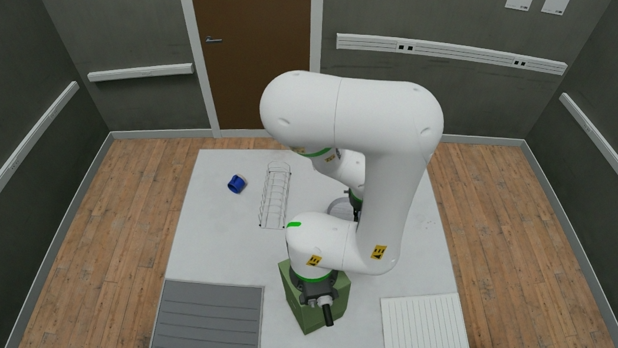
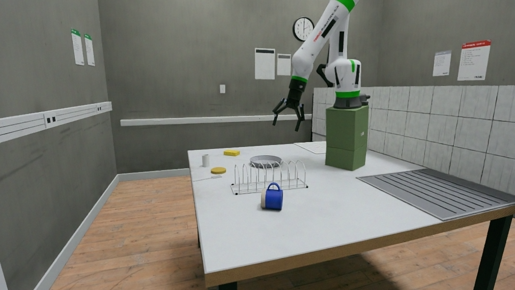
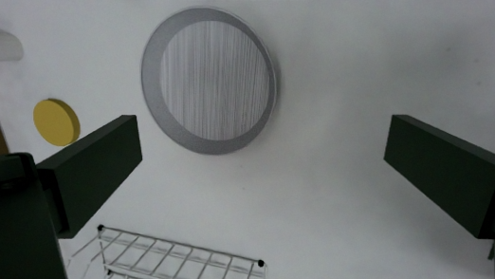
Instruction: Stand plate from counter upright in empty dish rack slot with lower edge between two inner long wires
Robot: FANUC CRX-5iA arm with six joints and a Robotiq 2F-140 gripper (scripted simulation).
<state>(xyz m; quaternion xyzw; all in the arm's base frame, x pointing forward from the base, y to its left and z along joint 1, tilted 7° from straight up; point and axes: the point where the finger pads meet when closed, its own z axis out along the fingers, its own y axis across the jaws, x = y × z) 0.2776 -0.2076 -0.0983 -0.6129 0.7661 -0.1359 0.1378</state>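
My hand is 120 mm short of the grey plate, 20 mm to the left of it and 200 mm above it. From my hand the other things lie so: yellow disc: 410 mm ahead, 10 mm to the right, 210 mm below; white cup: 440 mm ahead, 140 mm to the right, 200 mm below; white ribbed mat: 550 mm behind, 210 mm to the right, 210 mm below.
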